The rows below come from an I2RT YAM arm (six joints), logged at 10 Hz.
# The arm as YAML. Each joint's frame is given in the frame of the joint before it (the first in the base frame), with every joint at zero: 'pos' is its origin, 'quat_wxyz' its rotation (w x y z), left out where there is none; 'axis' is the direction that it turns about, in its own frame. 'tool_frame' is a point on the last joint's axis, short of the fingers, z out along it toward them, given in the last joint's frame.
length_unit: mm
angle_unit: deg
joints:
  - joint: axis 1
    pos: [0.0, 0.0, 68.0]
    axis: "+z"
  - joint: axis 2
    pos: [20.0, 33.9, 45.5]
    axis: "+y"
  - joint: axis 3
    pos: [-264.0, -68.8, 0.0]
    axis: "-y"
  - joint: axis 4
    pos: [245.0, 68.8, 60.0]
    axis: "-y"
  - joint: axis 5
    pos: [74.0, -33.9, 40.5]
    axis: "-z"
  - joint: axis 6
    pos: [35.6, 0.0, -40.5]
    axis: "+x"
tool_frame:
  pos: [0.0, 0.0, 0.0]
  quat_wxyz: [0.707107, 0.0, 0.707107, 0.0]
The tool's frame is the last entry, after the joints.
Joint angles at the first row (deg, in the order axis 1, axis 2, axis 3, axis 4, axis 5, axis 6):
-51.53 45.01 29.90 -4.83 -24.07 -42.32
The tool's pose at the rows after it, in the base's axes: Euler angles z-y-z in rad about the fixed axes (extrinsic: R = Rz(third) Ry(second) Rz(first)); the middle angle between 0 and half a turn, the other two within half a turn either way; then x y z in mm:
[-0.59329 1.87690 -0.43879 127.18 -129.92 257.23]
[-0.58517 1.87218 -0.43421 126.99 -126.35 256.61]
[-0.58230 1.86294 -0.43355 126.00 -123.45 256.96]
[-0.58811 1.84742 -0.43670 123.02 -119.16 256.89]
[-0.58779 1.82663 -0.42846 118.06 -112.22 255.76]
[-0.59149 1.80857 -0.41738 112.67 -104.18 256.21]
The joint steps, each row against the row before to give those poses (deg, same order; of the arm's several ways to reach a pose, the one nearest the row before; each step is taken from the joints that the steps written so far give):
1.39 -1.55 -0.83 0.00 0.31 0.33
0.77 -0.95 -0.50 -0.09 0.44 0.76
0.43 -1.03 -0.40 -0.01 0.30 0.53
0.25 -1.90 -0.80 -0.08 0.30 0.18
0.23 -3.06 -1.31 -0.50 -0.37 0.44
0.41 -3.43 -0.82 -1.51 -0.32 0.17

